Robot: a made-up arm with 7 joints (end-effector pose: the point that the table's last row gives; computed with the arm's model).
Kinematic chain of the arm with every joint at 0, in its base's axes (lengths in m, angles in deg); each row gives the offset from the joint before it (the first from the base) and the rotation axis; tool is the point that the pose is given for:
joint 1: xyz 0 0.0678 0 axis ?
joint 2: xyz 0 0.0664 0 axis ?
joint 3: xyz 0 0 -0.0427 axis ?
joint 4: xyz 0 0 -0.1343 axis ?
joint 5: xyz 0 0 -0.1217 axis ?
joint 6: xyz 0 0 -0.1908 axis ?
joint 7: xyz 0 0 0 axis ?
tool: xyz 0 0 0
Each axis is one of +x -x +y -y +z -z.
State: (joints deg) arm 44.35 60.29 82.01 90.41 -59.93 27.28 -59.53
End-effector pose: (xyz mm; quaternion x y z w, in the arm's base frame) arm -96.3 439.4 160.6 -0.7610 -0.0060 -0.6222 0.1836
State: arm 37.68 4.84 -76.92 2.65 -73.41 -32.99 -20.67
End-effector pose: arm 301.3 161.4 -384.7 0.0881 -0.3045 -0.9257 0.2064
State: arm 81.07 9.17 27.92 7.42 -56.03 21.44 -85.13
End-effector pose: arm 477.4 230.4 -38.9 0.7512 -0.4107 0.2962 0.4234
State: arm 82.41 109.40 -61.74 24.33 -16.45 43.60 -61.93
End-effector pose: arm -38.0 607.4 66.6 0.9279 0.3144 0.1335 0.1497
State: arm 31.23 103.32 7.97 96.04 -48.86 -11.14 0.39
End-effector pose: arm 224.2 264.5 223.8 0.8148 -0.2457 -0.5245 0.0262
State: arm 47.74 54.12 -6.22 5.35 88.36 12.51 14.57
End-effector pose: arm 233.1 527.9 -172.7 -0.0864 -0.5973 0.5786 0.5487
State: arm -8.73 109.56 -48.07 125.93 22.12 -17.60 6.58
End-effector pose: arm 139.9 191.2 -203.1 -0.1212 -0.3500 -0.6734 0.6398
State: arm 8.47 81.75 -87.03 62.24 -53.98 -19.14 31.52
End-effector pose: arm 61.2 413.8 -314.0 -0.1033 0.3263 -0.8820 0.3240
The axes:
joint 1: -y
joint 2: +x
joint 3: +z
joint 4: -y
joint 5: +z
joint 6: +y
joint 7: -x

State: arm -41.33 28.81 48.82 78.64 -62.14 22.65 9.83
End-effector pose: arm 86.8 451.2 -206.7 0.5971 0.0738 -0.2817 0.7474
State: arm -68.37 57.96 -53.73 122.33 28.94 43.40 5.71
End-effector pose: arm -115.0 29.6 -213.7 -0.4004 0.2952 -0.3252 0.8042
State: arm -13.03 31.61 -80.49 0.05 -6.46 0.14 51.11
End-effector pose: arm -94.0 390.5 -406.3 -0.1801 0.5333 -0.4989 0.6590
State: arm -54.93 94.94 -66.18 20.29 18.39 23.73 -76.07
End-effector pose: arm -22.6 611.1 -69.3 0.6162 0.1591 -0.7706 0.0357
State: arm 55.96 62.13 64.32 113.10 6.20 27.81 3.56
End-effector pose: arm -99.0 303.4 217.2 -0.5010 0.8174 -0.2843 0.0052
